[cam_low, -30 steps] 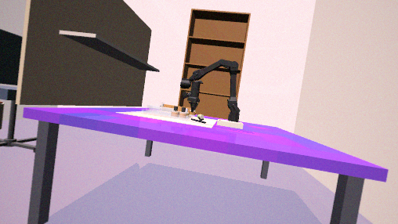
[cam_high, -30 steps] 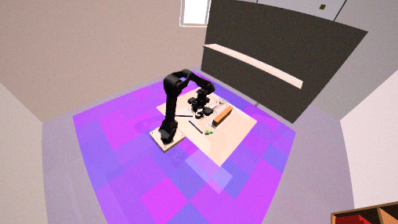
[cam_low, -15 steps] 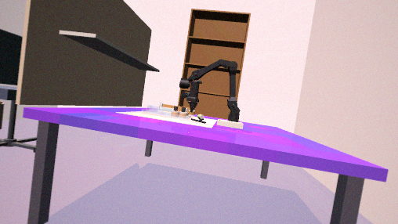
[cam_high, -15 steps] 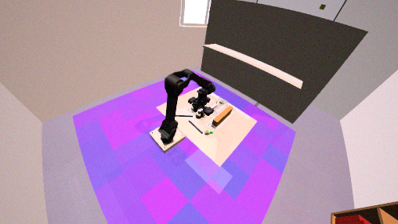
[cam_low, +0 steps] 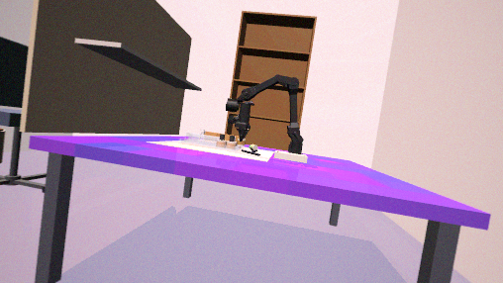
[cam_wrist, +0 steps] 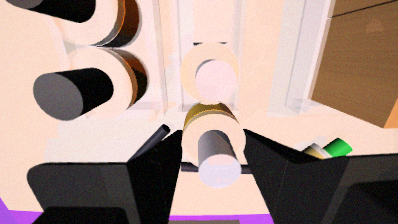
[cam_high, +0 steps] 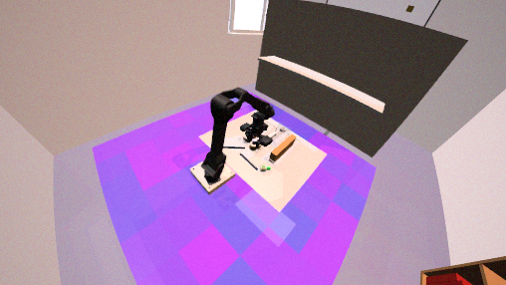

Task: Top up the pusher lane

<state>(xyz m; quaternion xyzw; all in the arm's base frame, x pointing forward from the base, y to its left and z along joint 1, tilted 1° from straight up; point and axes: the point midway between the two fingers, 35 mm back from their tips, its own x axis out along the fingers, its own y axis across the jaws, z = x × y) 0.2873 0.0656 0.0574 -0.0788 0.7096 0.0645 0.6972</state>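
Right now the cream mat is 100 mm ahead of my gripper tip and 50 mm below it.
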